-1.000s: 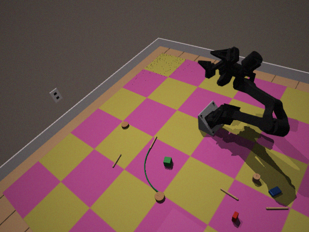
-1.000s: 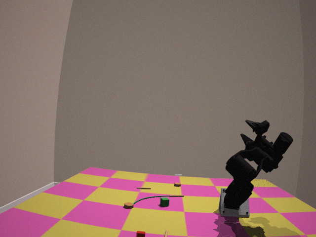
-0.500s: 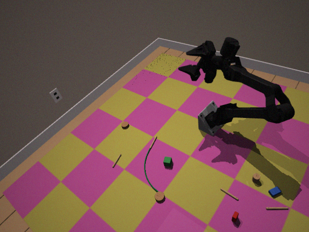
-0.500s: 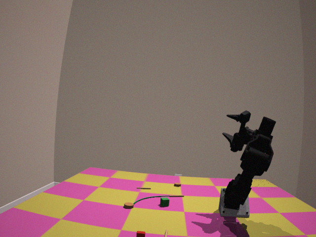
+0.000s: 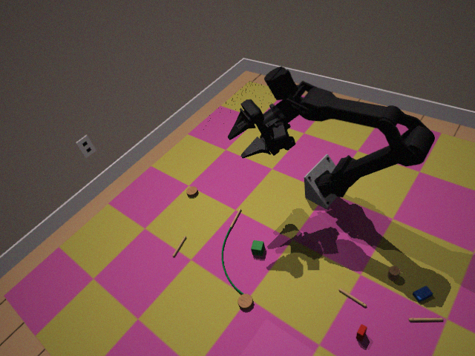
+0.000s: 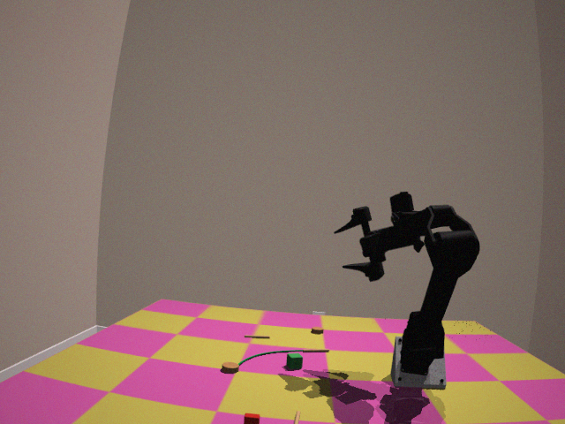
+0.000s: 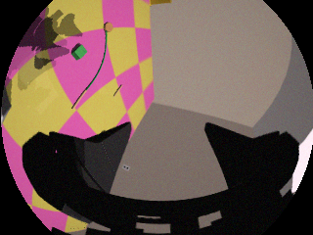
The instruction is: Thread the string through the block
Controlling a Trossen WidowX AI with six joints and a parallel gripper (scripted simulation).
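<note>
The green block is 8 cm ahead of my gripper tip, 11 cm to the left of it and 28 cm below it. Round my gripper tip: round wooden button: 21 cm ahead, 20 cm to the left, 29 cm below; wooden cylinder: 10 cm behind, 43 cm to the left, 28 cm below; thin wooden stick: 5 cm ahead, 3 cm to the right, 29 cm below.
</note>
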